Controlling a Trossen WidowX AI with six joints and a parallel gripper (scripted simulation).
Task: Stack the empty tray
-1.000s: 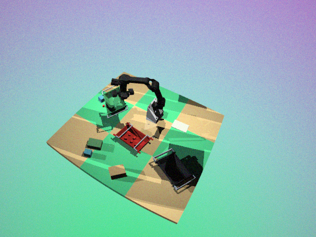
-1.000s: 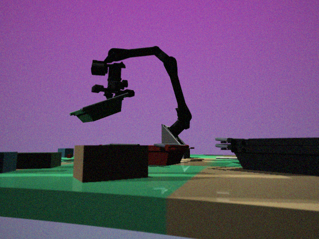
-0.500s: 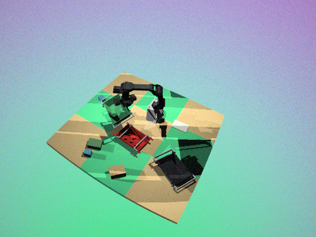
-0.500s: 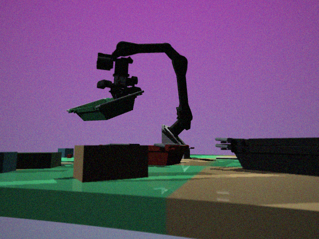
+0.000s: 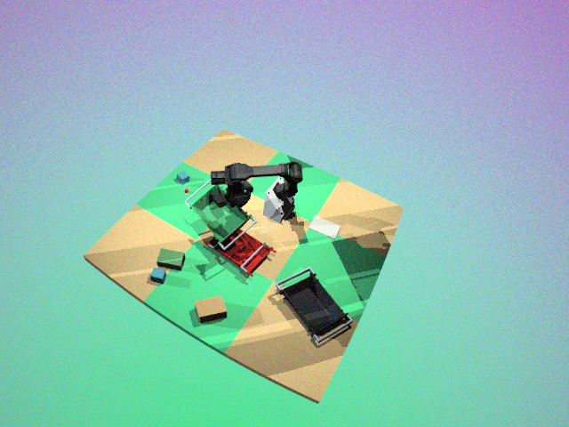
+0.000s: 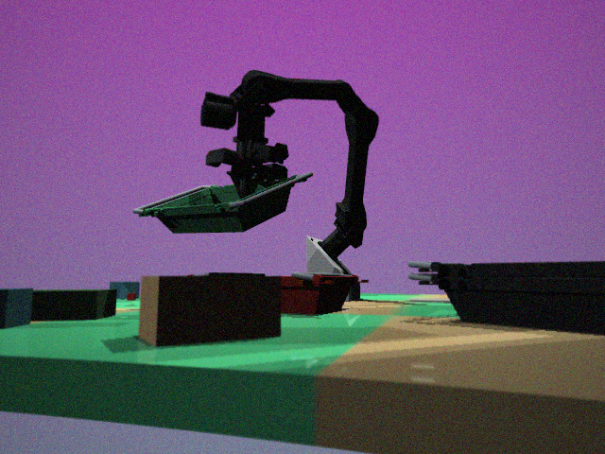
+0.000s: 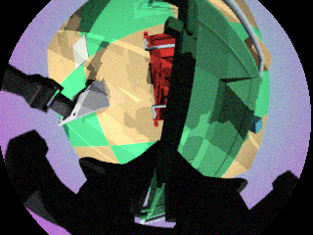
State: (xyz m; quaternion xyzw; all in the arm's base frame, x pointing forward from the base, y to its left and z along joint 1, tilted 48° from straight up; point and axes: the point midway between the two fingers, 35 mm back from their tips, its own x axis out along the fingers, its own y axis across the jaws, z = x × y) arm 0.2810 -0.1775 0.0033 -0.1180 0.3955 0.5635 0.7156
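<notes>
Right now the green tray is 7 cm ahead of my gripper tip, 3 cm to the right of it and 1 cm above it. The rest, counted from my gripper tip: brown box (43 cm ahead, 17 cm below, 12 cm to the left); then tiny red cube (36 cm to the right, 20 cm below, 15 cm behind); then flat green block (29 cm ahead, 18 cm below, 17 cm to the right).
</notes>
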